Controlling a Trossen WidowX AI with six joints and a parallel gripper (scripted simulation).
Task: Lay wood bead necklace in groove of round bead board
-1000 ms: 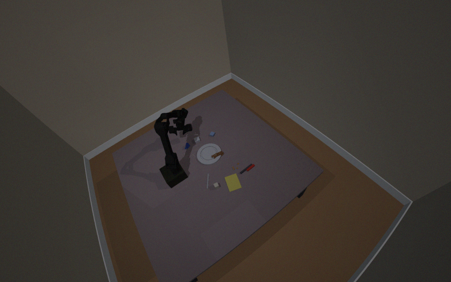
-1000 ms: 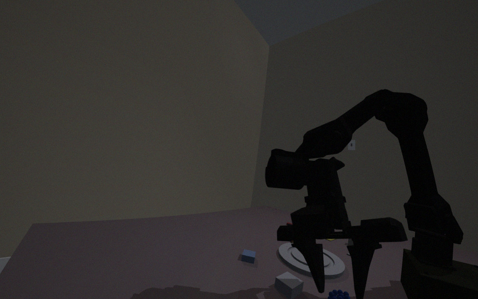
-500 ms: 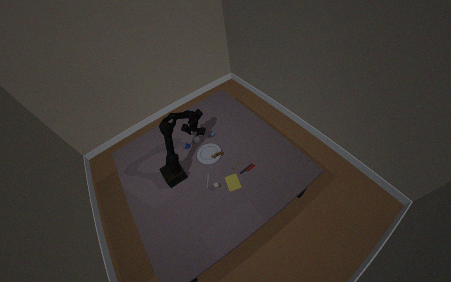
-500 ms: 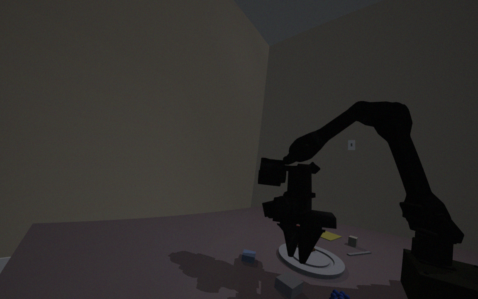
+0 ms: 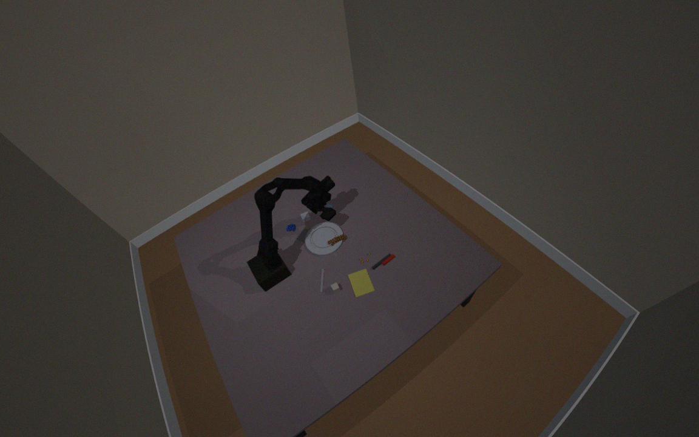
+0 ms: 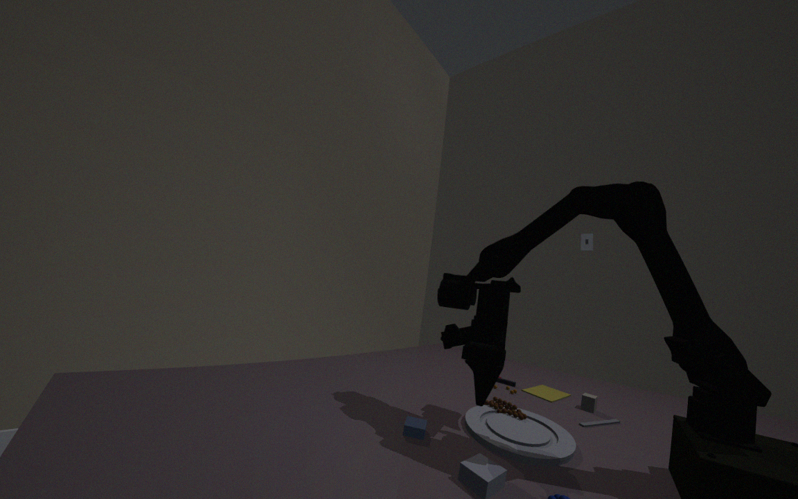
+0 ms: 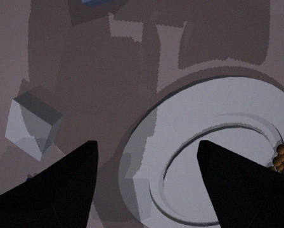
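The round bead board lies 80 mm to the right of my gripper tip, 60 mm below it and 50 mm behind it. Round my gripper tip: grey block (100 mm to the left, 60 mm below, 40 mm behind); blue block (90 mm ahead, 60 mm to the left, 60 mm below); thin stick (260 mm to the right, 210 mm behind, 70 mm below).
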